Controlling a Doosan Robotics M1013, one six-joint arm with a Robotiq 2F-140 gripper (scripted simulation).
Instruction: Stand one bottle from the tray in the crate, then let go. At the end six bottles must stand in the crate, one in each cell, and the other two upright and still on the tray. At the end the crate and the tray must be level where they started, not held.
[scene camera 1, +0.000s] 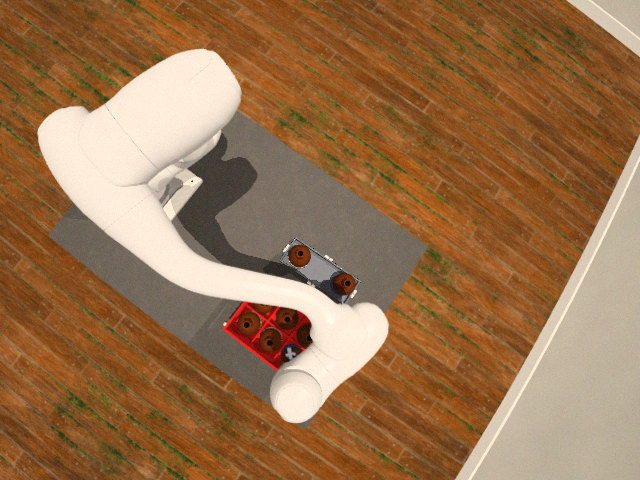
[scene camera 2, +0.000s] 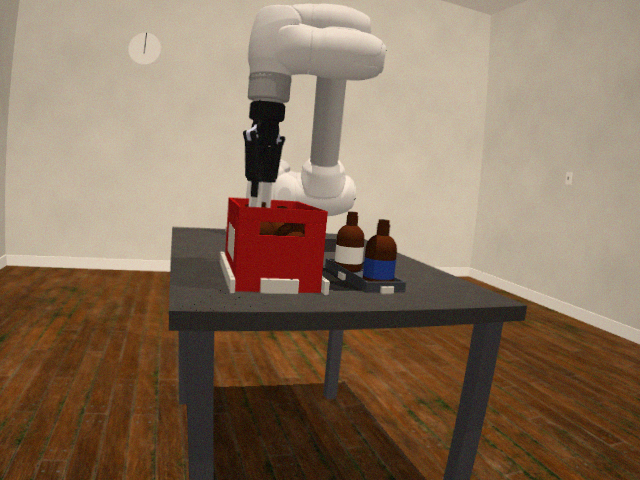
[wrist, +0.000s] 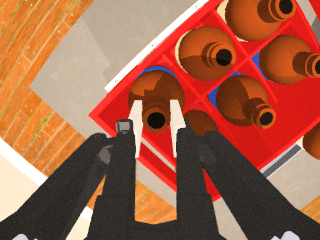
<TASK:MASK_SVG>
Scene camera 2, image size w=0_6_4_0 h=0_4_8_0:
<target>my gripper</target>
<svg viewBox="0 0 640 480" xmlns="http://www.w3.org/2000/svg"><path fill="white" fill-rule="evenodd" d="M259 100L250 103L249 118L253 120L250 130L243 131L245 141L245 177L248 181L251 181L249 207L261 207L262 202L266 202L266 207L271 208L271 182L275 183L276 180L274 179L278 178L282 148L285 142L285 137L279 134L279 123L284 121L286 106L278 102Z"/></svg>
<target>red crate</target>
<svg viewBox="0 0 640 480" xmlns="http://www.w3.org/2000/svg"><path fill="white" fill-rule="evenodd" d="M229 197L226 258L236 280L235 291L260 292L261 278L298 279L298 293L321 293L328 212L301 202L271 200L271 208L243 207L245 204L249 204L248 198ZM260 221L305 224L304 237L260 235Z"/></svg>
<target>tray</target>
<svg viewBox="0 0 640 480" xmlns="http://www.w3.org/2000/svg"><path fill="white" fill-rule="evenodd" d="M326 258L325 267L337 275L338 271L345 273L345 280L365 293L380 293L381 286L393 286L394 293L405 292L406 281L395 276L394 281L368 282L363 279L364 261L360 271L351 272L335 263L335 258Z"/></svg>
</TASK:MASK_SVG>
